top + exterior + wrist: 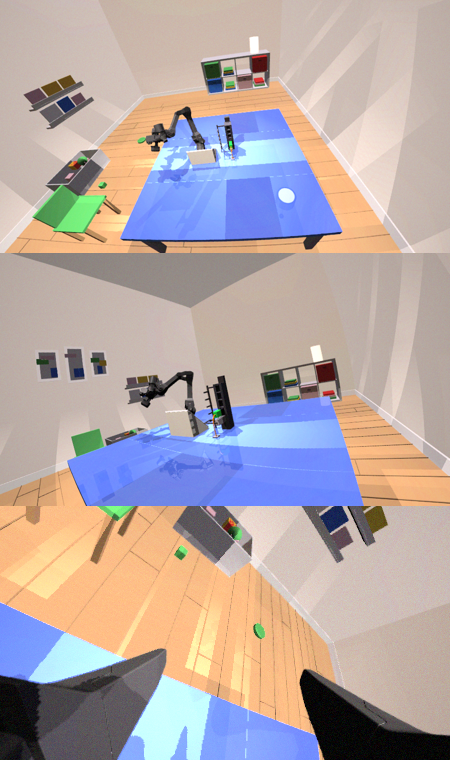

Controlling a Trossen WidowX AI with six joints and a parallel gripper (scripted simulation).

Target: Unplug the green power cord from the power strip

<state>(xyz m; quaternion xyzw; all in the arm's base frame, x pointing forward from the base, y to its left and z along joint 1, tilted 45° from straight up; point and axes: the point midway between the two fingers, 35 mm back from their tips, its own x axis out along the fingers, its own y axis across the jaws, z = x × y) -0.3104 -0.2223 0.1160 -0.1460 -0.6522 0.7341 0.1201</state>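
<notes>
My gripper tip is 630 mm short of the green plug, 110 mm to the right of it and 120 mm above it. From my gripper tip the other things lie so: grey pad: 650 mm ahead, 40 mm to the left, 240 mm below.
</notes>
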